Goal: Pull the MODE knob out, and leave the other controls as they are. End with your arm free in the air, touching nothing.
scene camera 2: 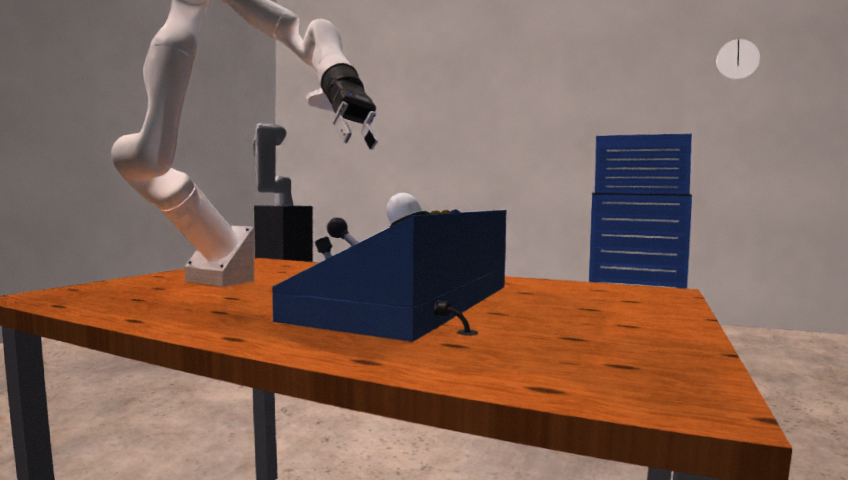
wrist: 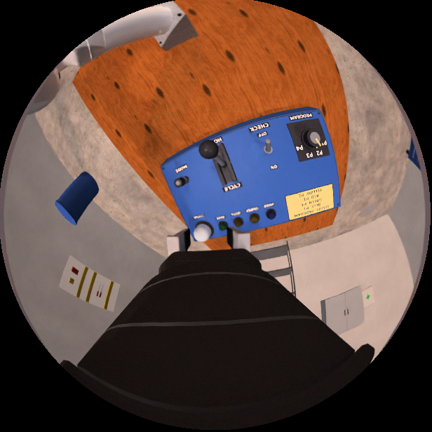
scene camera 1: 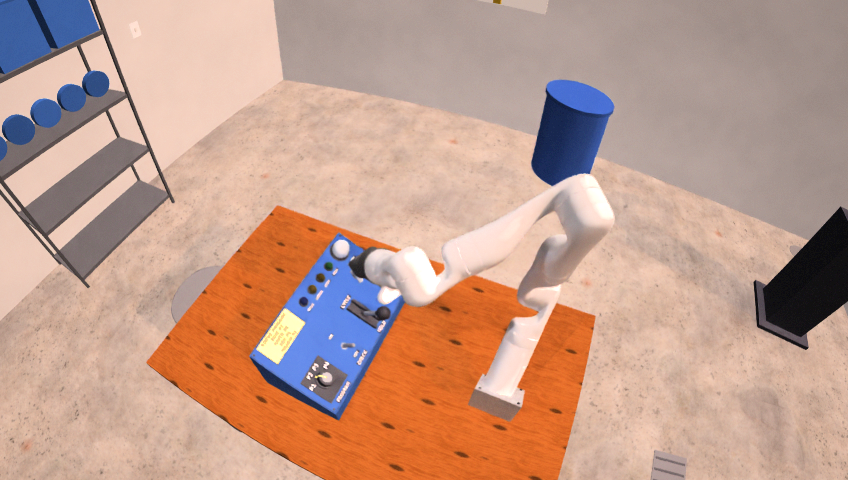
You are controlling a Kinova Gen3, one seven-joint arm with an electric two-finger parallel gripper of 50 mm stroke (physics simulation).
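Frame: origin at the arm's base, x ahead, y left, z up, level; metres.
Seen in the pictures: gripper, fingertip midpoint: (scene camera 2: 361,141); arm's base, link origin: (scene camera 2: 221,246) (scene camera 1: 498,388).
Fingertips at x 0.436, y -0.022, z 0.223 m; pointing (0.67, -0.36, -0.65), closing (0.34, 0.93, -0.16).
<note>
Offsets run from my fingertips to a thing's top centre. "*": to the spot under its first point. Level surfaces: height alone.
The MODE knob {0.007 m ahead, 0.112 m right, 0.169 m down} (scene camera 2: 323,244) (wrist: 180,182) is a small dark knob on a short grey shaft, standing out from the blue console (scene camera 1: 315,333) (scene camera 2: 357,297) (wrist: 250,190); in scene camera 1 the arm hides it. My gripper (scene camera 2: 358,142) (wrist: 208,235) is open and empty, in the air above the console, apart from the knob. In the wrist view its fingertips appear beside the white dome {* 0.150 m ahead, 0.087 m right, 0.105 m down} (scene camera 1: 340,249) (scene camera 2: 403,208) (wrist: 202,232). The ball-topped lever {0.058 m back, 0.001 m left, 0.142 m down} (scene camera 1: 382,312) (scene camera 2: 337,227) (wrist: 208,149) is at the HOLD end. The CHECK toggle {0.023 m back, 0.127 m left, 0.177 m down} (scene camera 1: 348,345) (wrist: 268,145) points towards OFF. The PROGRAM dial {0.028 m back, 0.247 m left, 0.176 m down} (scene camera 1: 325,378) (wrist: 313,137) points near P1 in the wrist view.
The console stands on the wooden table {0.307 m down} (scene camera 1: 416,392) (scene camera 2: 565,368) (wrist: 200,65). A short black cable {* 0.243 m ahead, 0.072 m right, 0.281 m down} (scene camera 2: 458,315) leaves its back. A blue drum (scene camera 1: 571,136) (wrist: 77,197) stands on the floor beyond the table. Metal shelves (scene camera 1: 116,228) stand by the wall.
</note>
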